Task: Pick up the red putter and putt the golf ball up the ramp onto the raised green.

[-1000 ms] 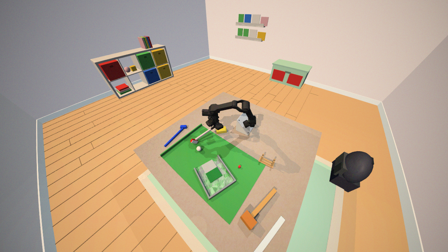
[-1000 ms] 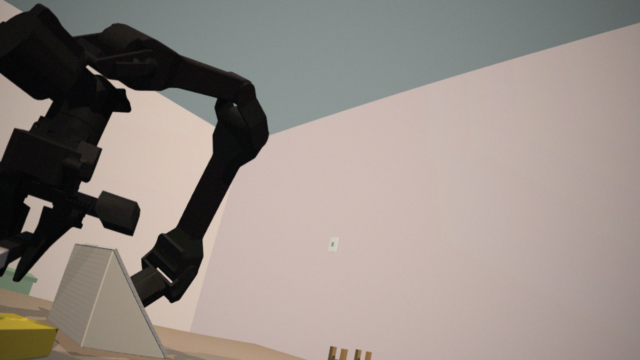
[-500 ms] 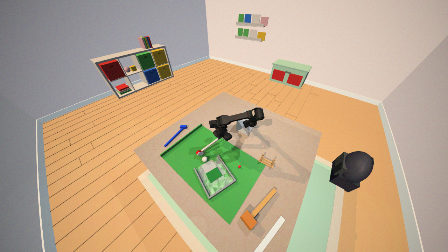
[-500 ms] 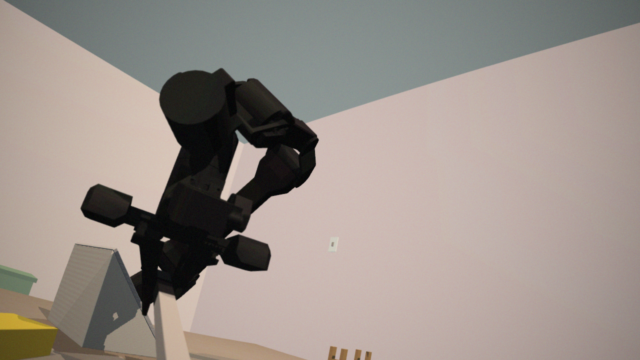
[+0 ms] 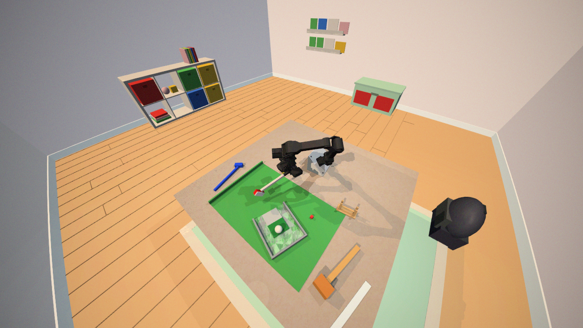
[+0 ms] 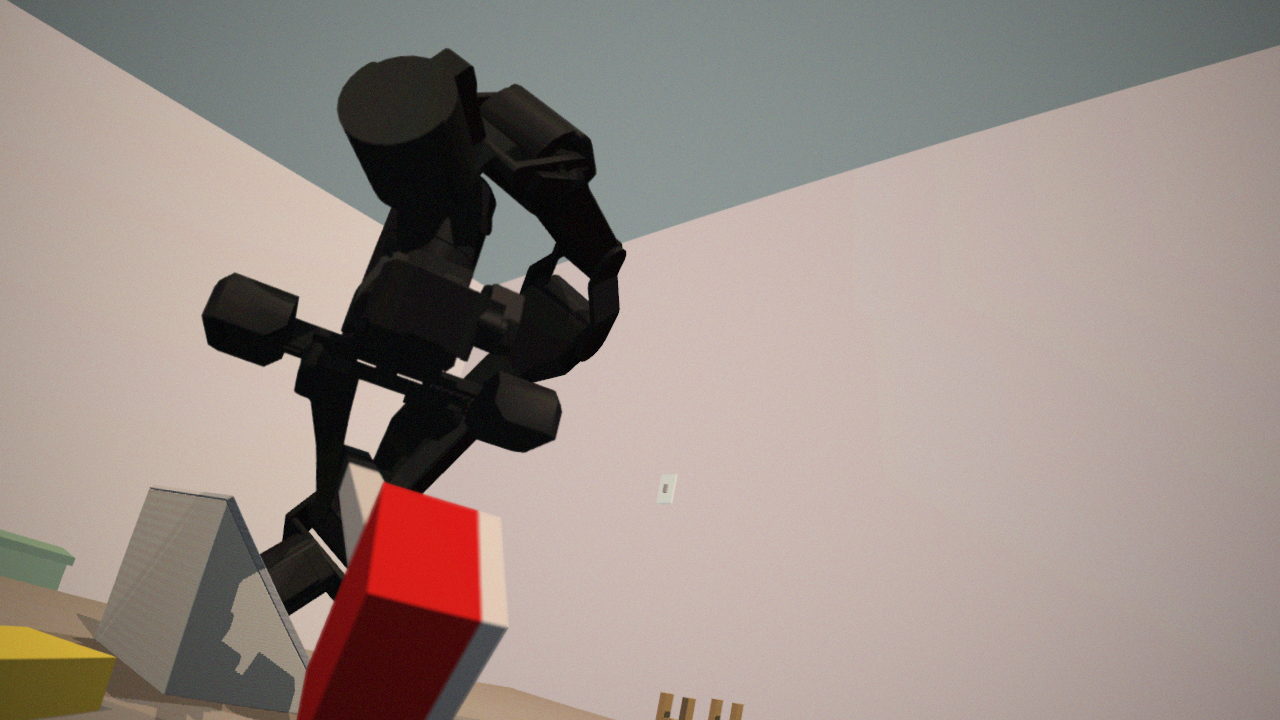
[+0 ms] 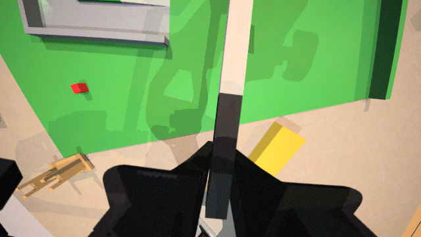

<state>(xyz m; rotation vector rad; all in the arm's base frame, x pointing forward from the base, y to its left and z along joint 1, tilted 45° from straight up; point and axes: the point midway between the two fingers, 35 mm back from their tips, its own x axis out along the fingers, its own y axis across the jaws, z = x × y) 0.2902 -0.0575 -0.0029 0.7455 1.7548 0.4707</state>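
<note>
My gripper tip is 12 cm short of the red putter and 3 cm to the left of it. Also, from my gripper tip: small red cube 9 cm ahead, 26 cm to the left, 12 cm below; white golf ball 28 cm ahead, 17 cm to the left, 10 cm below; yellow block 9 cm behind, 12 cm to the right, 11 cm below.
</note>
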